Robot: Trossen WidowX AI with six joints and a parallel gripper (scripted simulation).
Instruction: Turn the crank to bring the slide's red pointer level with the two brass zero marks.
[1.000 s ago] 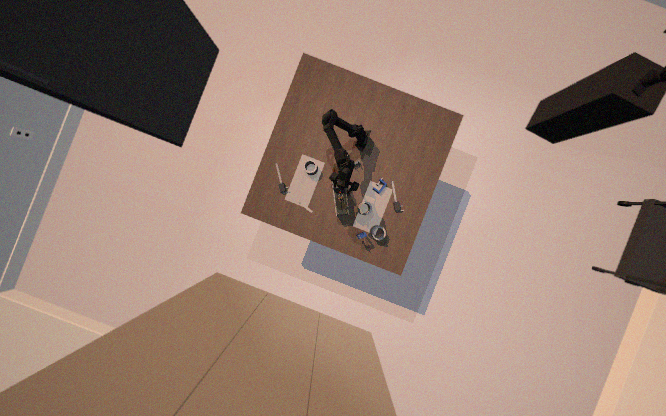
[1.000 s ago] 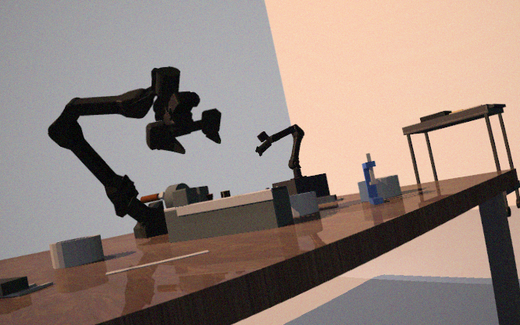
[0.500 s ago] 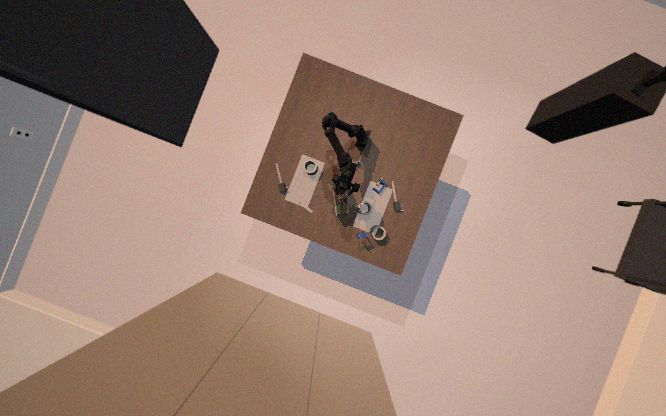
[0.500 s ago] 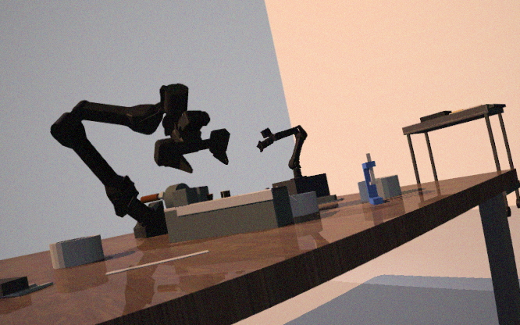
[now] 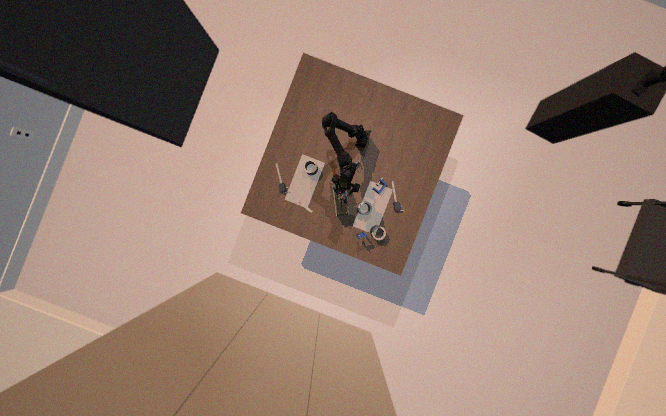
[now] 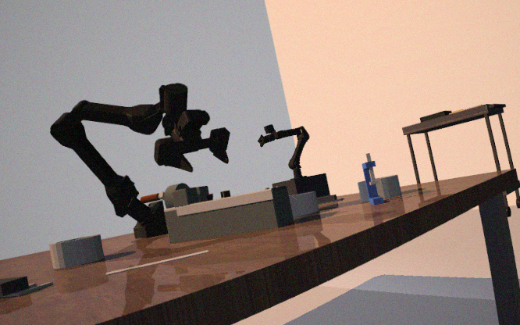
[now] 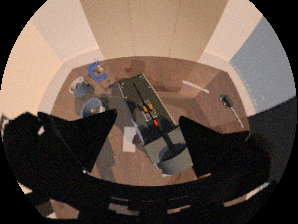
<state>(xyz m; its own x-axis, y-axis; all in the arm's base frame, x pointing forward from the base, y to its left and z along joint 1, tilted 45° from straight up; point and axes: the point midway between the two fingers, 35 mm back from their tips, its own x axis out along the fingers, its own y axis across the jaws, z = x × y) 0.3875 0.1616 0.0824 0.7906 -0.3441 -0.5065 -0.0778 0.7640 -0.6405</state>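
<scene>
The crank handle lies 120 mm to the right of my gripper tip, 100 mm behind it and 40 mm below it. Also, from my gripper tip: red pointer 70 mm below, 20 mm to the right; then thin white rod 210 mm ahead, 200 mm to the right, 150 mm below.
</scene>
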